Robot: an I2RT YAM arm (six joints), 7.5 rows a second.
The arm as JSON. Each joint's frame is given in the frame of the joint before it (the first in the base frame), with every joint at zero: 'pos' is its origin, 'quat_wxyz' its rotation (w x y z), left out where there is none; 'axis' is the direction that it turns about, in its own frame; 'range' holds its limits. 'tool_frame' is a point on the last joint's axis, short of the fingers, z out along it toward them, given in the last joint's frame.
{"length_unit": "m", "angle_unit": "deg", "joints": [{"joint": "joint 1", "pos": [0.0, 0.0, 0.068], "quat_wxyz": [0.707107, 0.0, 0.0, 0.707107], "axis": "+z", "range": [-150.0, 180.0]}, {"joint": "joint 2", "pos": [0.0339, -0.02, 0.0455], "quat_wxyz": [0.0, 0.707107, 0.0, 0.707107], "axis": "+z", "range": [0.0, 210.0]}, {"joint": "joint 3", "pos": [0.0, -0.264, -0.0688], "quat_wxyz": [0.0, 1.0, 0.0, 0.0], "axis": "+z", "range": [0.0, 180.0]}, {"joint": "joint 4", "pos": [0.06, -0.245, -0.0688], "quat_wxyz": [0.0, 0.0, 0.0, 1.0], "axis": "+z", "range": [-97.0, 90.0]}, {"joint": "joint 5", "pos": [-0.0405, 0.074, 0.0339], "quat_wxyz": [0.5, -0.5, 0.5, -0.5], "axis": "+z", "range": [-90.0, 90.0]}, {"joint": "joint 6", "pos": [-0.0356, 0.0, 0.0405], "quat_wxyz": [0.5, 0.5, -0.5, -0.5], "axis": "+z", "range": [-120.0, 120.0]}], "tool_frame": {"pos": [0.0, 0.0, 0.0], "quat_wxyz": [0.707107, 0.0, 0.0, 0.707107]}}
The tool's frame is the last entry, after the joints.
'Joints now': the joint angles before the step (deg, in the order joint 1, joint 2, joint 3, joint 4, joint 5, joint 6). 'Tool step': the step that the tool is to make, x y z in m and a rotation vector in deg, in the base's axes. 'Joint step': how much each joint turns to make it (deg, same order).
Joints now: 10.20, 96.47, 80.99, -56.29, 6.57, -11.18
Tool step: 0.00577, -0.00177, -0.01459, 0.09, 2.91, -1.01
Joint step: -0.51, 2.49, -0.11, -0.33, -0.42, 0.66
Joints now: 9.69, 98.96, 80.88, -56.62, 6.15, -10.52
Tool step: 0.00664, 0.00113, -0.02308, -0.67, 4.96, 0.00
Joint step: -0.02, 3.98, -0.02, -1.01, -0.17, 0.02
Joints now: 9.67, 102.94, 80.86, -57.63, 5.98, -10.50
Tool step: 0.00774, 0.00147, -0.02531, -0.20, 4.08, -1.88
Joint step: 0.00, 4.37, 0.00, 0.11, -0.22, 1.94
